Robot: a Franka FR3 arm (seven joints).
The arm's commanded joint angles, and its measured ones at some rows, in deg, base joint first. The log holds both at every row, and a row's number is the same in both.
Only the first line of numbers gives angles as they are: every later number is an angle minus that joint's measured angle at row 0.
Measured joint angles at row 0: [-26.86, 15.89, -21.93, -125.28, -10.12, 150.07, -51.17]
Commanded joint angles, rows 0 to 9: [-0.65, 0.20, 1.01, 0.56, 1.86, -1.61, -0.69]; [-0.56, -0.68, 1.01, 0.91, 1.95, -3.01, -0.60]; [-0.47, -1.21, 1.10, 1.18, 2.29, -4.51, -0.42]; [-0.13, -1.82, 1.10, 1.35, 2.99, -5.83, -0.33]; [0.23, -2.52, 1.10, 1.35, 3.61, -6.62, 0.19]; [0.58, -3.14, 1.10, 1.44, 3.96, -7.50, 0.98]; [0.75, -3.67, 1.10, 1.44, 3.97, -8.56, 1.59]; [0.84, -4.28, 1.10, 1.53, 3.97, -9.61, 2.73]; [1.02, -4.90, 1.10, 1.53, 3.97, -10.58, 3.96]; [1.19, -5.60, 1.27, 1.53, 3.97, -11.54, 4.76]
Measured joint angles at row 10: [0.44, -2.87, 1.03, 1.54, 2.84, -7.54, 2.09]
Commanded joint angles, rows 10 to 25: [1.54, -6.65, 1.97, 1.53, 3.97, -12.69, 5.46]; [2.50, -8.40, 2.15, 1.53, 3.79, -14.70, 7.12]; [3.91, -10.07, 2.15, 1.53, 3.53, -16.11, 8.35]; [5.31, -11.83, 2.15, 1.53, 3.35, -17.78, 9.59]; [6.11, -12.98, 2.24, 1.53, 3.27, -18.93, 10.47]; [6.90, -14.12, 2.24, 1.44, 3.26, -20.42, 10.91]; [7.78, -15.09, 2.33, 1.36, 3.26, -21.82, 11.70]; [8.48, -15.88, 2.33, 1.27, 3.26, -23.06, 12.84]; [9.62, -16.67, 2.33, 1.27, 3.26, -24.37, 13.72]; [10.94, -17.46, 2.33, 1.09, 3.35, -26.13, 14.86]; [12.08, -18.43, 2.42, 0.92, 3.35, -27.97, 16.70]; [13.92, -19.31, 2.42, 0.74, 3.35, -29.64, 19.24]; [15.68, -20.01, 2.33, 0.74, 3.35, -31.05, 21.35]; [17.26, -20.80, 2.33, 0.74, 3.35, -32.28, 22.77]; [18.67, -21.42, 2.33, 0.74, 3.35, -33.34, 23.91]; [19.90, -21.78, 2.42, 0.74, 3.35, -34.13, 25.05]
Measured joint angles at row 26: [16.10, -18.80, 2.75, 1.94, 2.90, -31.04, 21.12]
